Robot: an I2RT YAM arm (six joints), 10 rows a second.
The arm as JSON. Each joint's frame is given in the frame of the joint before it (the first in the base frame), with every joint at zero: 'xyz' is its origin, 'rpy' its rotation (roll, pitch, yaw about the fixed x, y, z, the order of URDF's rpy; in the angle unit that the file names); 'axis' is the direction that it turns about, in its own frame. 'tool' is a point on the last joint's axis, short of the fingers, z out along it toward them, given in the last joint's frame.
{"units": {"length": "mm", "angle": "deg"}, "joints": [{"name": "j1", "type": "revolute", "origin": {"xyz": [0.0, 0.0, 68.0], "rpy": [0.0, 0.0, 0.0]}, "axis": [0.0, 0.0, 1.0]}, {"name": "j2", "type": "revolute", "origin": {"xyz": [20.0, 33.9, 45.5], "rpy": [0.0, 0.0, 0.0]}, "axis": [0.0, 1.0, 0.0]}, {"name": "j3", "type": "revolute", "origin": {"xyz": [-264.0, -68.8, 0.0], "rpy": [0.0, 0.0, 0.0]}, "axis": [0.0, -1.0, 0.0]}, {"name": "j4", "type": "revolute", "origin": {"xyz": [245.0, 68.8, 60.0], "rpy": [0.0, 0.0, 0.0]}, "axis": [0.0, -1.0, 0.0]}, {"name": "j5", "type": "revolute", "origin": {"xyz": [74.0, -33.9, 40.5], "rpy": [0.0, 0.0, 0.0]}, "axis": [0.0, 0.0, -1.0]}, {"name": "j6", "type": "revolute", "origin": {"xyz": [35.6, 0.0, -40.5], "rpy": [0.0, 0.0, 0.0]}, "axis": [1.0, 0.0, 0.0]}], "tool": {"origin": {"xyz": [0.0, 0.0, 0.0], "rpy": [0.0, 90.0, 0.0]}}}
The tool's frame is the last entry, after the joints.
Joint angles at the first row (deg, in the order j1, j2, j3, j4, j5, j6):
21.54 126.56 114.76 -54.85 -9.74 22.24
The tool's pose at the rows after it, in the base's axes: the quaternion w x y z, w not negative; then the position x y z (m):
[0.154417 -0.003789 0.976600 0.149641 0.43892 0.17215 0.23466]
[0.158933 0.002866 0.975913 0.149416 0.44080 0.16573 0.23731]
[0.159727 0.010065 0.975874 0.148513 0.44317 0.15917 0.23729]
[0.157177 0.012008 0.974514 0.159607 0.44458 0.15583 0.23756]
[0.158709 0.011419 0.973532 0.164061 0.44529 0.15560 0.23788]
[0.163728 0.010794 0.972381 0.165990 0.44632 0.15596 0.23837]
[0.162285 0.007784 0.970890 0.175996 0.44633 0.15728 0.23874]
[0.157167 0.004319 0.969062 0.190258 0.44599 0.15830 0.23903]
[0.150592 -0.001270 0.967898 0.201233 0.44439 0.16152 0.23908]
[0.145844 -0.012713 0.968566 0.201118 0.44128 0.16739 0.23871]
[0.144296 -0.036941 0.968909 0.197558 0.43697 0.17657 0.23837]
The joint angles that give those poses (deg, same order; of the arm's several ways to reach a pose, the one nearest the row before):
20.69 126.43 114.76 -55.35 -9.69 22.22
19.88 126.10 114.76 -55.27 -9.65 22.22
19.03 126.10 114.76 -55.29 -9.69 22.22
18.48 126.10 114.76 -55.13 -11.14 22.22
18.39 126.10 114.76 -54.79 -11.60 22.20
18.39 126.10 114.76 -54.15 -11.62 22.20
18.46 126.10 114.76 -53.87 -12.78 22.20
18.46 126.10 114.76 -53.80 -14.57 22.20
18.79 126.10 114.76 -54.00 -15.99 22.15
19.57 126.10 114.76 -54.50 -16.12 21.54
20.82 126.10 114.76 -54.89 -15.88 19.81

